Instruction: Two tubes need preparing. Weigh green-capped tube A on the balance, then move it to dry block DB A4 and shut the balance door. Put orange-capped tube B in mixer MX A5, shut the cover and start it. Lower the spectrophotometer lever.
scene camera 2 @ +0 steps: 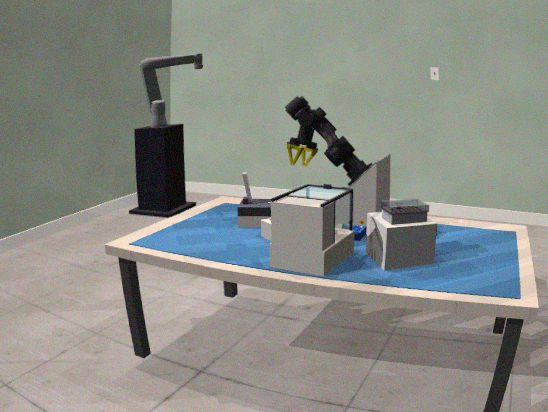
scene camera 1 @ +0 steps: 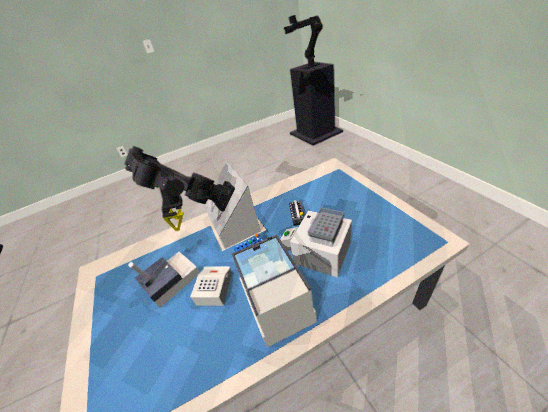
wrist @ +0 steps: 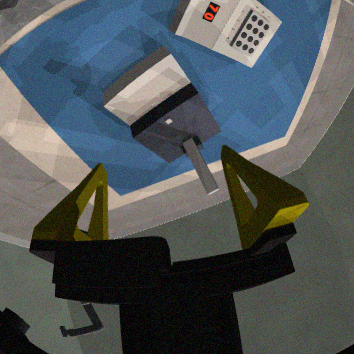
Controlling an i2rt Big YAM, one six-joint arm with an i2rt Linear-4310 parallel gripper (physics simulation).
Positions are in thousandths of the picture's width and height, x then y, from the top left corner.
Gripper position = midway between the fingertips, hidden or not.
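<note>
My gripper (scene camera 2: 545, 402), (wrist: 456, 448): open, holding nothing. Glass-box balance (scene camera 2: 568, 550). Dark device with grey lever (scene camera 1: 298, 678), (scene camera 2: 459, 513), (wrist: 470, 323). Mixer (scene camera 2: 733, 574).
</note>
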